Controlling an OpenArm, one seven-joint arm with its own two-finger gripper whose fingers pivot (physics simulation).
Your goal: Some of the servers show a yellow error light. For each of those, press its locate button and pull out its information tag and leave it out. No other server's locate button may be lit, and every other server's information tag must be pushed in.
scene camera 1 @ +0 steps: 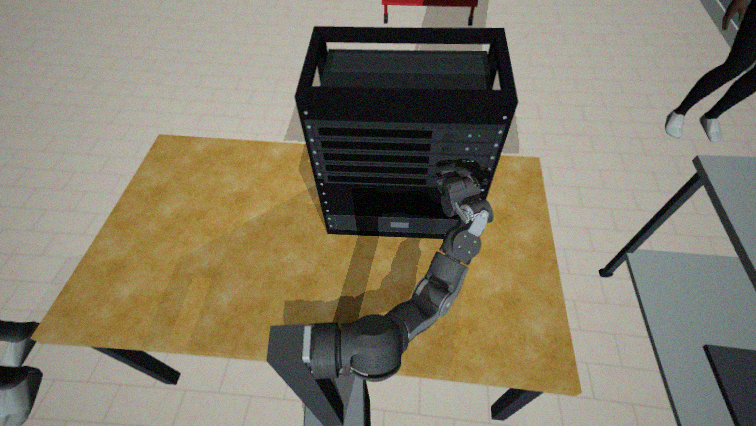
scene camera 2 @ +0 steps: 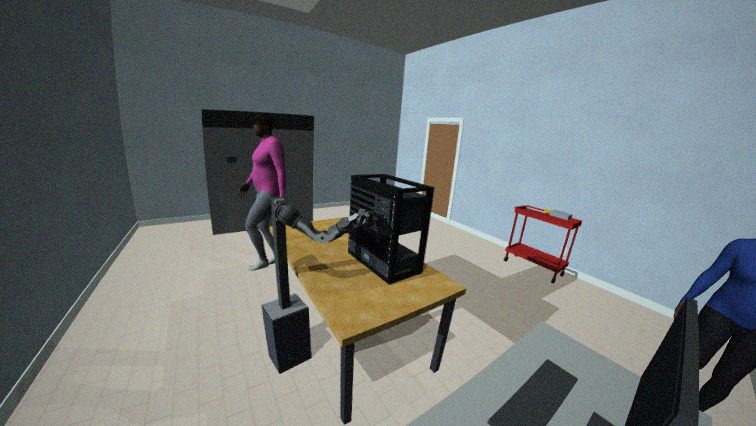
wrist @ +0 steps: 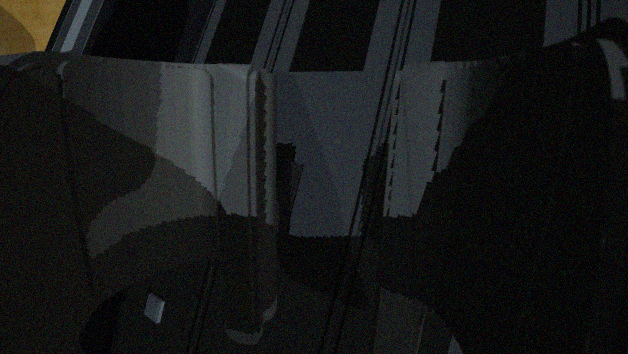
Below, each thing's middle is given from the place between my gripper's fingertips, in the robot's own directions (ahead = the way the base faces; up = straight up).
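Scene:
The black server rack [scene camera 1: 375,128] is here, and my hand is 90 mm to the right of it. I also see that my hand is 100 mm above the rack and 190 mm short of it.

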